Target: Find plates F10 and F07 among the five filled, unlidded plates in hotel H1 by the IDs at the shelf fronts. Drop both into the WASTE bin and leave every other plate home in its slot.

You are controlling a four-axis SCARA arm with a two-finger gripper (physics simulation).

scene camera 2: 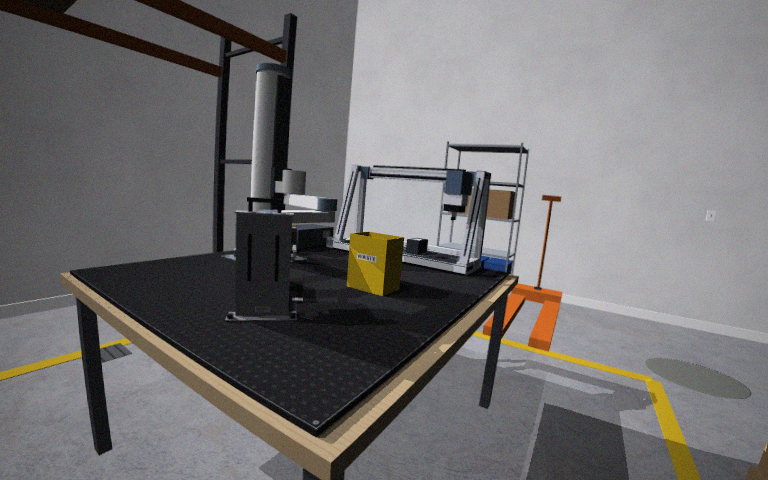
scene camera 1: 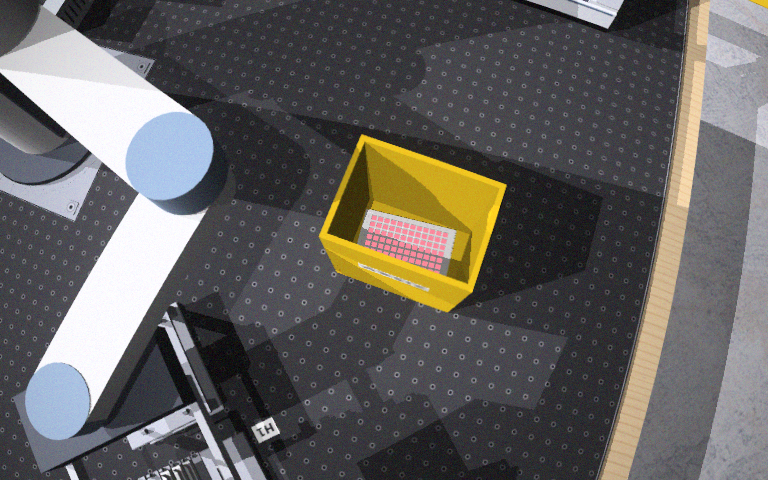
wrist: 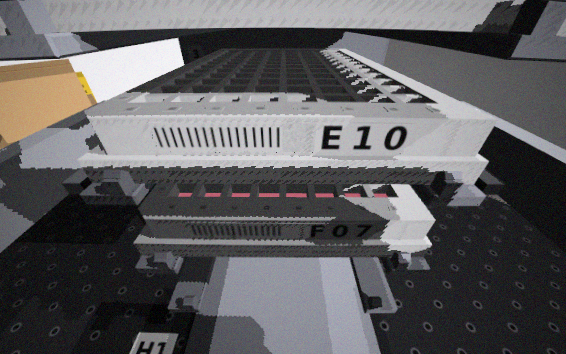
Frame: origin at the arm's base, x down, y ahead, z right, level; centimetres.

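Seen in the pictures: arm's base at its link origin: [scene camera 1: 52, 118].
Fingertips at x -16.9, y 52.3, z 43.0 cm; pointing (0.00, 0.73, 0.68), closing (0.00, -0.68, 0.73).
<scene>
Pixels of each thing's top centre, then the offset from my fingertips to it. "spot": a spot on its surface instead.
- Plate E10 at its top centre: [wrist: 283, 63] dx -2.6, dy -0.2, dz -0.2 cm
- Plate F07 at its top centre: [wrist: 283, 125] dx +0.2, dy -0.2, dz -0.2 cm
- yellow WASTE bin at its top centre: [scene camera 1: 414, 209] [scene camera 2: 377, 235] dx -4.4, dy +12.3, dz -40.4 cm
- plate with pink wells, top centre: [scene camera 1: 404, 248] dx +13.6, dy +11.9, dz -40.4 cm
- plate's underside at a spot on its surface: [wrist: 280, 17] spot: dx -4.1, dy -4.8, dz -4.6 cm
Hotel H1 [scene camera 2: 263, 266] is the dark tower on the table; its H1 tag [wrist: 155, 345] shows in the wrist view. Plate E10 [wrist: 300, 140] fills the middle of the wrist view. Plate F07 [wrist: 260, 230], with pink wells, sits in the slot below. My gripper [wrist: 283, 119] is open and empty, its fingers spread to either side around E10's level. In scene camera 1 the arm hides it. The yellow WASTE bin [scene camera 1: 351, 260] [scene camera 2: 362, 277] holds a plate with pink wells [scene camera 1: 407, 240] on its floor; its ID is not readable. F10 is not identifiable.
Another plate's underside [wrist: 280, 17] spans the top of the wrist view, close above E10. Slot brackets [wrist: 117, 187] stick out beneath the plates. The arm [scene camera 1: 124, 283] reaches over H1. A gantry machine [scene camera 2: 413, 172] stands behind the bin. A wooden edge [scene camera 1: 656, 300] borders the table.
</scene>
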